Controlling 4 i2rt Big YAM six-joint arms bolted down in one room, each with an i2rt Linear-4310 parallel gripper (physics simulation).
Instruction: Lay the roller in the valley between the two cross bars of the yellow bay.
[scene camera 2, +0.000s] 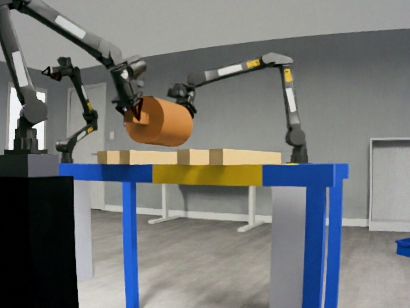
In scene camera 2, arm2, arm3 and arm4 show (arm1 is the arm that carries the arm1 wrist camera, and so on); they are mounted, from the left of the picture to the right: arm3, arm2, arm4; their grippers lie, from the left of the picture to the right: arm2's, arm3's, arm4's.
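The orange roller (167, 122) hangs level, a little above the pale bars, over the left pair and the space right of it. Arm3's gripper (132, 114) is shut on the stub at its near left end. Arm4's gripper (190, 107) is at its far right end, shut on the roller; its fingertips are partly hidden behind it. Two cross bars (193, 157) (245, 157) lie above the yellow bay (207, 175). Another pair of bars (109, 157) (150, 157) lies to the left. Arm2's gripper (50, 74) is open, raised at the back left. Arm1's gripper does not show.
The blue table frame (300, 175) carries the bars. Arm3 stands on a black pedestal (37, 240) at the left. Arm4's base (298, 154) is behind the frame at the right. A white shelf unit (371, 185) and a blue bin (404, 247) are at the far right.
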